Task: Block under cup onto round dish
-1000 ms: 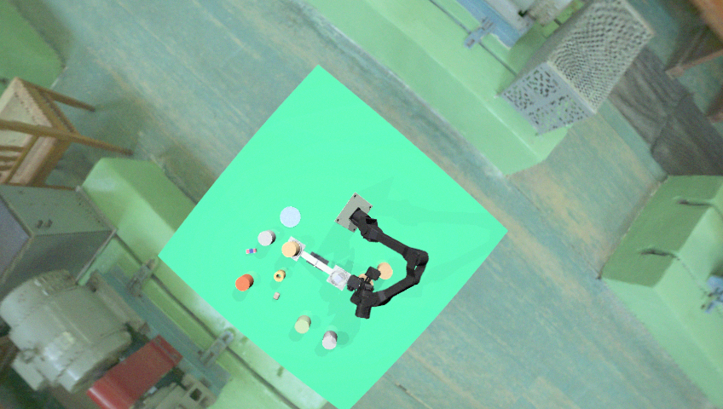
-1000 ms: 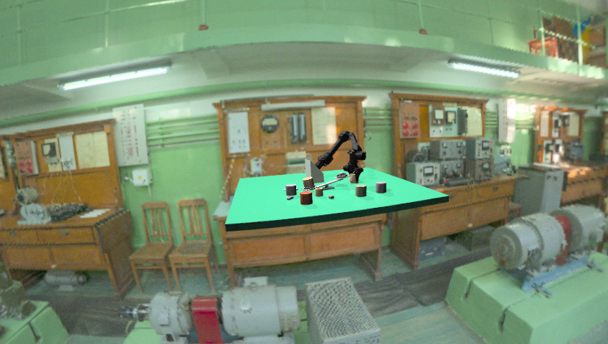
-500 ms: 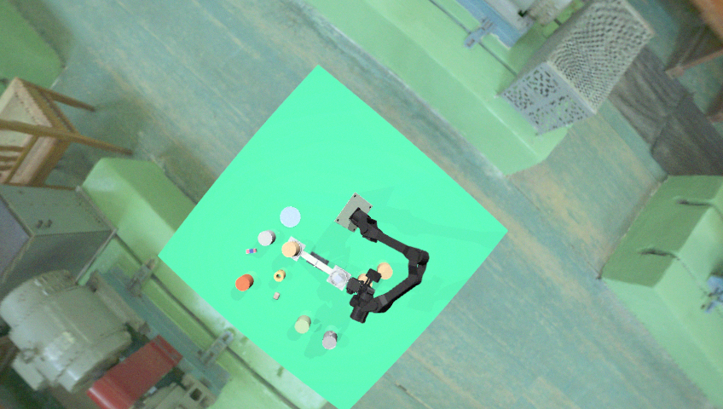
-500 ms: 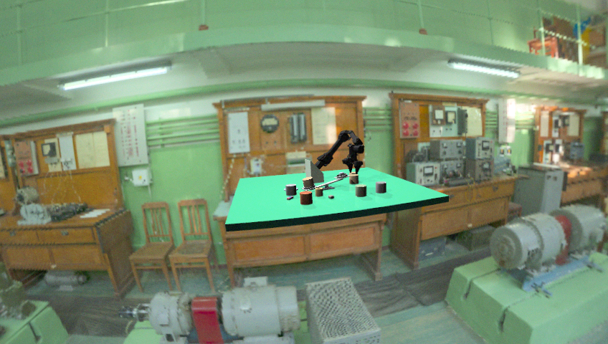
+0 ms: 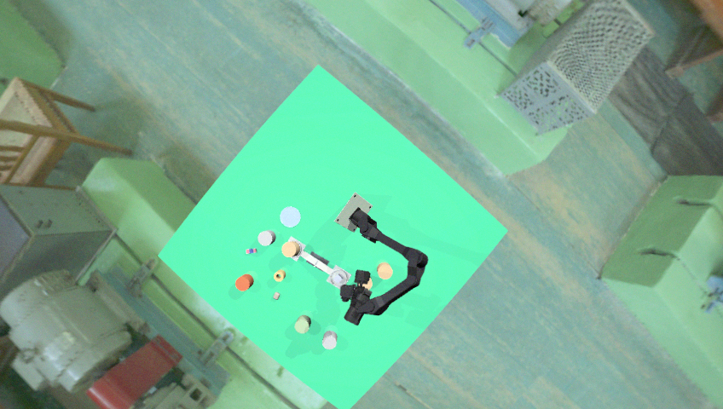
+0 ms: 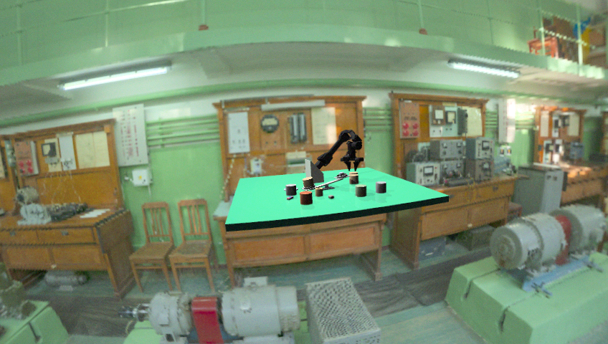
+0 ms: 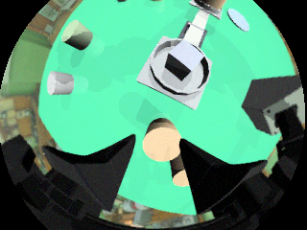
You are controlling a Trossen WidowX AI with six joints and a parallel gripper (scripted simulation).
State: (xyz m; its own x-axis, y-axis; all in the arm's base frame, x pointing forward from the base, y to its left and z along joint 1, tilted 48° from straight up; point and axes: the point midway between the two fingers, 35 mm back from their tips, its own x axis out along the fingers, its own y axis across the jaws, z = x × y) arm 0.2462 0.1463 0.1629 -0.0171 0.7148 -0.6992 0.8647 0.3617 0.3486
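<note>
Right now the grey block is 3 cm ahead of my gripper tip, 9 cm to the right of it and 1 cm below it. Round my gripper tip: pale green cylinder (35 cm ahead, 6 cm to the right, 6 cm below); then pale blue round dish (3 cm behind, 46 cm to the right, 10 cm below); then yellow ring (22 cm ahead, 31 cm to the right, 8 cm below).
</note>
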